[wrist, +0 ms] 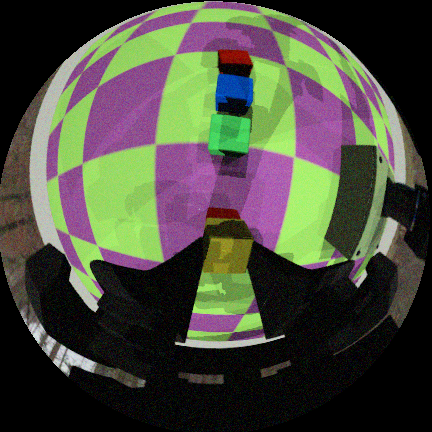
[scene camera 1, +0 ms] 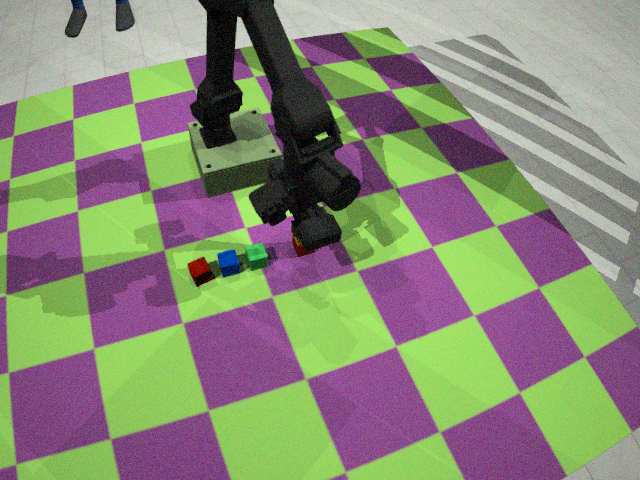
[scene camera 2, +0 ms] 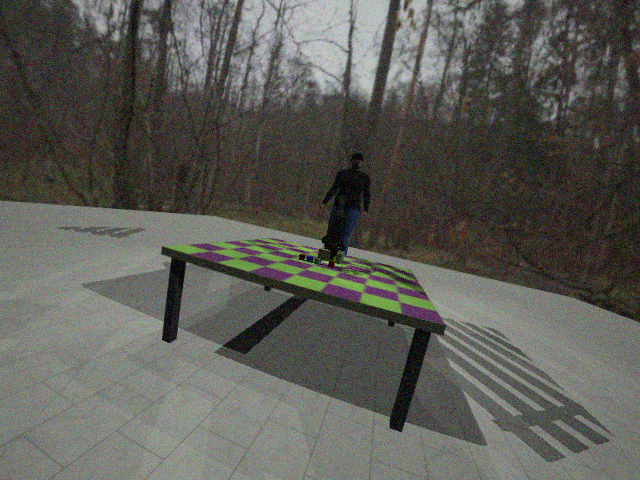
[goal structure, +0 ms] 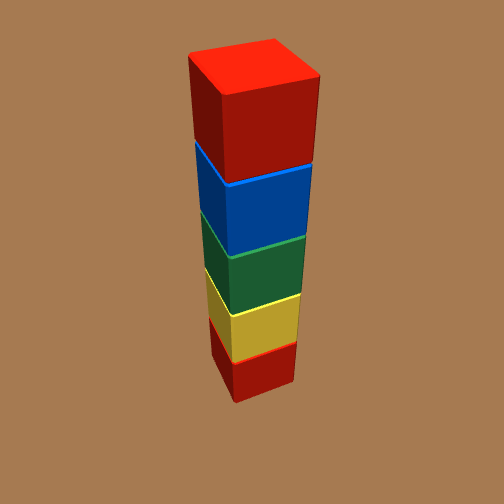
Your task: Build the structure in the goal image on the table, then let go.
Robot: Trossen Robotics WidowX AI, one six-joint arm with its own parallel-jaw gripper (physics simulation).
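Places are measured from the arm's base along level axes (x ahead, y left, z up), in metres.
Pixels of known places: gripper, fingertip midpoint: (wrist: 224, 242) (scene camera 2: 332, 259); arm's base at its link origin: (scene camera 1: 217, 135).
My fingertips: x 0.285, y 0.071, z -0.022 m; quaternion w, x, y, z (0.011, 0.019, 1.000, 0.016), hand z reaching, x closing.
For each thing: its top centre in the pictures, then the offset to it from my fingertips. Level surfaces: height alone.
- blue cube at its top centre: (wrist: 234, 85) (scene camera 1: 227, 258) 0.008 m back, 0.141 m right, 0.017 m down
- green cube at its top centre: (wrist: 229, 131) (scene camera 1: 256, 251) 0.003 m back, 0.089 m right, 0.017 m down
- yellow cube at its top centre: (wrist: 225, 257) 0.000 m ahead, 0.000 m left, 0.019 m up
- second red cube at its top centre: (wrist: 221, 234) (scene camera 1: 304, 237) (scene camera 2: 332, 261) 0.001 m ahead, 0.002 m left, 0.017 m down
- table at its surface level: 0.050 m down
A red cube (scene camera 1: 200, 271) (wrist: 235, 61), a blue cube (scene camera 1: 228, 262) (wrist: 234, 90) and a green cube (scene camera 1: 256, 256) (wrist: 229, 134) stand in a spaced row on the checkered table. My gripper (scene camera 1: 310, 238) (wrist: 224, 242) is shut on a yellow cube (wrist: 228, 254), of which a sliver shows in scene camera 1. It is at a second red cube (scene camera 1: 303, 249) (scene camera 2: 331, 264) (wrist: 223, 213), which stands on a purple square beyond the green cube. The yellow cube is above this red cube and overlaps it in the wrist view. Whether they touch is hidden by the fingers.
The arm's pale base block (scene camera 1: 248, 147) (wrist: 352, 200) stands behind the row of cubes. The table (scene camera 1: 258, 439) (scene camera 2: 310, 284) has a green and purple checkered top. A person (scene camera 2: 351, 188) stands behind the table.
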